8 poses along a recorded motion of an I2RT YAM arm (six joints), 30 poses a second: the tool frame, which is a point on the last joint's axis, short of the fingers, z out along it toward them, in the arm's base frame.
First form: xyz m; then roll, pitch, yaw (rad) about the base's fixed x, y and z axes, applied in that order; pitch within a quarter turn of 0, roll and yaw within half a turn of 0.
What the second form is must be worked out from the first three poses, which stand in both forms.
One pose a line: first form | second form
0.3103 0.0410 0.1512 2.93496 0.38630 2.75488 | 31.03 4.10 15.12 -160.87 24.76 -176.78
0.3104 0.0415 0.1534 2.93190 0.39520 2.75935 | 31.04 4.15 15.34 -161.26 25.28 -176.66
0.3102 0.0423 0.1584 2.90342 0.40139 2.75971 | 31.02 4.23 15.84 -162.06 26.12 -175.05
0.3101 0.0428 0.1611 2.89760 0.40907 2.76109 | 31.01 4.28 16.11 -162.34 26.62 -174.80
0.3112 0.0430 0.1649 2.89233 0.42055 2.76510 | 31.12 4.30 16.49 -162.81 27.30 -174.58
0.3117 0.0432 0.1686 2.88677 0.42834 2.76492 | 31.17 4.32 16.86 -163.00 27.81 -174.38
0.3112 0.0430 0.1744 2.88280 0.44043 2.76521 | 31.12 4.30 17.44 -163.21 28.51 -174.35
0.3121 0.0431 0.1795 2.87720 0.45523 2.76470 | 31.21 4.31 17.95 -163.43 29.39 -174.28
